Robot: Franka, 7 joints.
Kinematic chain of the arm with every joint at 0, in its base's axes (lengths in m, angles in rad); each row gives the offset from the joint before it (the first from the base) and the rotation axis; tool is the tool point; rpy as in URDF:
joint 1: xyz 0 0 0.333 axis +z
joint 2: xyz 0 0 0 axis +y
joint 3: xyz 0 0 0.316 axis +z
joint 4: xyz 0.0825 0 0 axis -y
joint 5: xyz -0.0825 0 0.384 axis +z
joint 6: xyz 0 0 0 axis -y
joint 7: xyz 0.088 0 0 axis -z
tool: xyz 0 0 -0.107 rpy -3.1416 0 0
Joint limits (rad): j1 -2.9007..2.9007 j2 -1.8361..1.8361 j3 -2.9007..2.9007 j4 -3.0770..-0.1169 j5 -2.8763..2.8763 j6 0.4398..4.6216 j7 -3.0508..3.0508
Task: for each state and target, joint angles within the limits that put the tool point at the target. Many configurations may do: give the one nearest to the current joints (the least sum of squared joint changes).
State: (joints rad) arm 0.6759 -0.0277 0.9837 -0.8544 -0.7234 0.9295 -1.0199
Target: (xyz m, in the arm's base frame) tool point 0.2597 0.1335 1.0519
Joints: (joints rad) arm 0.2651 0.0180 0.5914 -0.4345 -0.9539 1.3371 -1.0199
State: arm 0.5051 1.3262 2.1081 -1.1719 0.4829 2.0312 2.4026
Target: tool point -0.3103 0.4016 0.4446
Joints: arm 0.7610 1.3202 1.6984 -2.0767 0.3525 1.7719 2.4026
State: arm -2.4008 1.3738 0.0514 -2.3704 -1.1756 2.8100 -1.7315
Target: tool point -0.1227 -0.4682 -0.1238
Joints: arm -2.2726 1.2619 0.2691 -1.8507 -1.1231 2.8657 -1.7315
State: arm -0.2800 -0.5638 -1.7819 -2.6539 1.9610 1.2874 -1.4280
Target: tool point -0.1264 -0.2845 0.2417
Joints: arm -0.5002 -0.4894 -2.0312 -2.9548 1.9128 1.2944 -1.4280
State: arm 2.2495 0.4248 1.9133 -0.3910 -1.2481 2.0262 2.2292
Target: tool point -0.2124 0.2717 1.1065
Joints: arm 1.9340 0.4130 1.9231 -0.1732 -1.2792 2.2484 2.2292
